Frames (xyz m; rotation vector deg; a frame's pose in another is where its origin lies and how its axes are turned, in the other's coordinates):
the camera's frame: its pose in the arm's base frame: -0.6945 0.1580 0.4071 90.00 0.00 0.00
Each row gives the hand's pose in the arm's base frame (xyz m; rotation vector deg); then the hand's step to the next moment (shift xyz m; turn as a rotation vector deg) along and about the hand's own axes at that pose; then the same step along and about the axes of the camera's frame.
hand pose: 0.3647 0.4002 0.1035 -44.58 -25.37 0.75
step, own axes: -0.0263 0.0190 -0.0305 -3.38 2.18 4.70
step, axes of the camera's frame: -0.0091 -0.0420 0.0115 -4.58 0.17 -4.15
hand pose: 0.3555 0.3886 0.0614 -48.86 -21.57 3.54
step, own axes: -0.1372 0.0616 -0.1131 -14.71 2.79 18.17
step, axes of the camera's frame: -0.0826 -0.1544 0.0689 -19.78 4.35 -12.01
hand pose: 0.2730 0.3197 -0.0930 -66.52 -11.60 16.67
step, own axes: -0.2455 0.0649 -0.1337 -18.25 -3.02 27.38
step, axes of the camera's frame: -0.1989 -0.1133 0.1731 -25.24 13.24 -16.72
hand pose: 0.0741 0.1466 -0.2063 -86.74 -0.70 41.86
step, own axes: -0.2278 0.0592 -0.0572 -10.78 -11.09 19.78
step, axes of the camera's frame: -0.1799 0.0384 0.1576 -12.55 16.54 -14.12
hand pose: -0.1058 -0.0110 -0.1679 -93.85 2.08 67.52
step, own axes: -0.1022 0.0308 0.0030 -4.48 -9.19 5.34
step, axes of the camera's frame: -0.0711 0.0491 0.0627 -0.80 10.00 -5.69
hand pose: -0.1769 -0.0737 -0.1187 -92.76 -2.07 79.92
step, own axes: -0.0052 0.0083 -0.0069 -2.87 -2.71 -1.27
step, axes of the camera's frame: -0.0009 -0.0024 0.0117 1.43 3.77 0.97
